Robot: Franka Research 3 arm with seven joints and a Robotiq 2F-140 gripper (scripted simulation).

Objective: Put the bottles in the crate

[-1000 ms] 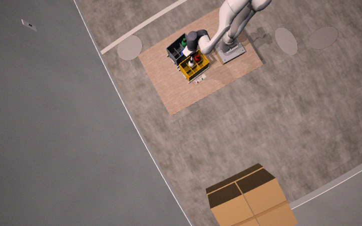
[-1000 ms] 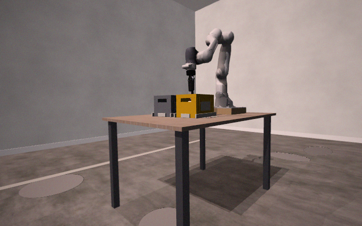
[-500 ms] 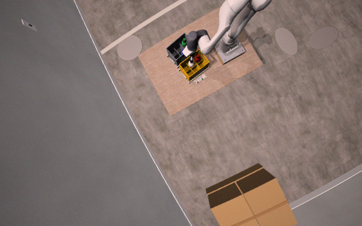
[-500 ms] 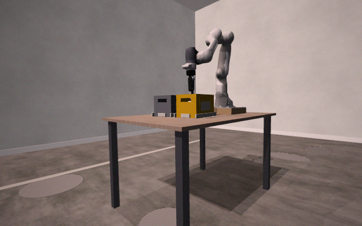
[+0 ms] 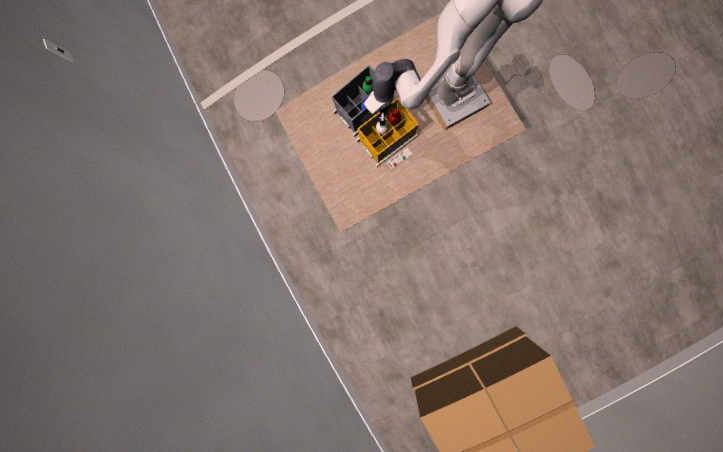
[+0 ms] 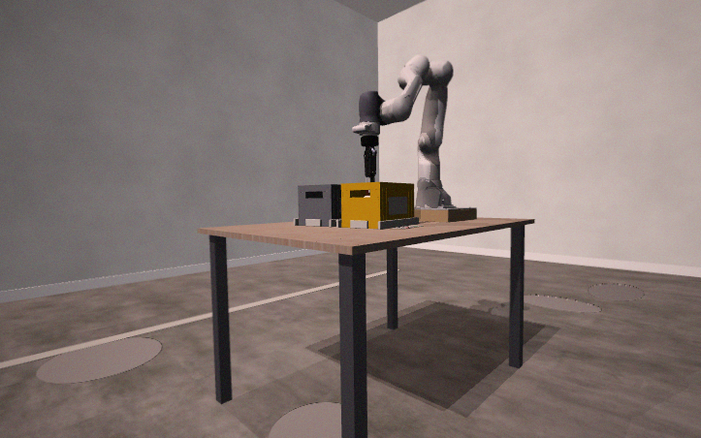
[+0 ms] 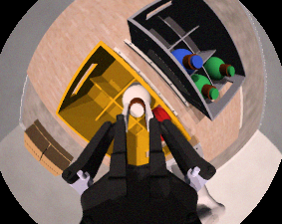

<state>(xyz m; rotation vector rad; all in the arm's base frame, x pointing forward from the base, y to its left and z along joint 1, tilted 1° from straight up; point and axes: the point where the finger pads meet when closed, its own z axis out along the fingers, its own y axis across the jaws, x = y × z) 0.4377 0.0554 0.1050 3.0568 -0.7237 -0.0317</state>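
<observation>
The white bottle is 80 mm below my hand. Also, from my hand: blue bottle 40 mm ahead, 150 mm to the right, 80 mm below; then yellow crate 10 mm behind, 40 mm to the left, 90 mm below; then red bottle 80 mm behind, 30 mm to the right, 80 mm below.
</observation>
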